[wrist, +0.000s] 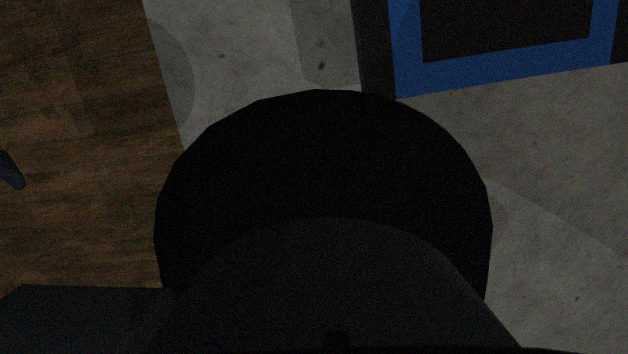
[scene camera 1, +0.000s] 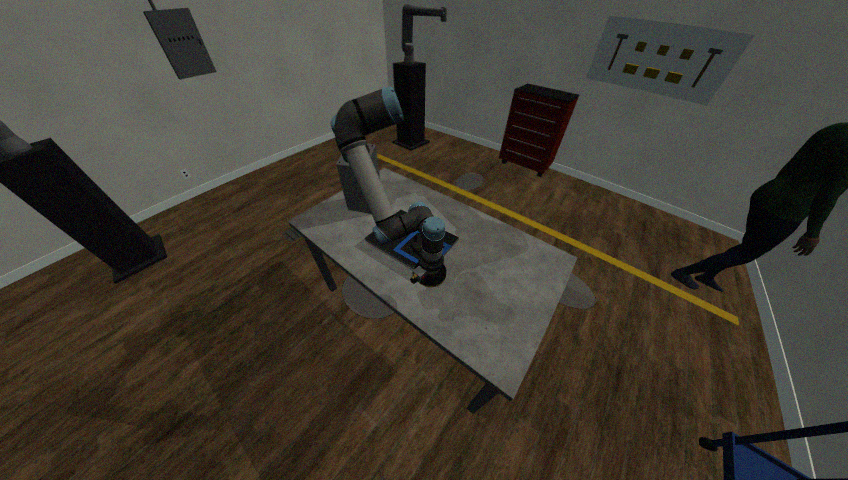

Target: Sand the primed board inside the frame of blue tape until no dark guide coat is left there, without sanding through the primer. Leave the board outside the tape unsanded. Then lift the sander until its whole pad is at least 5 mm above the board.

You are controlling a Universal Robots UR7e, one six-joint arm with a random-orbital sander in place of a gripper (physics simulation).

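Places are measured from the arm's base along level axes (x ahead, y left, z up), in millimetres.
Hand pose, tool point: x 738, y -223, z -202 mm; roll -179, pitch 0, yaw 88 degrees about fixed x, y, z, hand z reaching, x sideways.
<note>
After its pixels a point has its place.
The sander's round black pad [scene camera 1: 433, 275] [wrist: 322, 160] is over the table [scene camera 1: 493, 309] {z -348, x 1000, y -95 mm} [wrist: 560, 150] {z -348, x 745, y 73 mm}, off the near edge of the board. Its height above the table cannot be told. The dark primed board [scene camera 1: 385, 245] {z -307, x 402, y -180 mm} [wrist: 374, 50] {z -305, x 638, y -170 mm} lies flat; in the wrist view the pad hides its near left corner. A frame of blue tape [scene camera 1: 404, 255] {z -304, x 523, y -163 mm} [wrist: 500, 66] {z -304, x 654, y -60 mm} is on the board. The surface inside the tape looks dark in the wrist view, and the dim light hides any finer detail. The arm covers part of the board in the scene view. No gripper fingers show.
The arm's grey base block [scene camera 1: 355, 187] {z -167, x 44, y -73 mm} stands at the table's far end. A person [scene camera 1: 779, 202] stands at the right, beyond the yellow floor line [scene camera 1: 595, 251]. A red tool cabinet [scene camera 1: 537, 129] and a black pedestal [scene camera 1: 409, 101] with another arm stand farther back.
</note>
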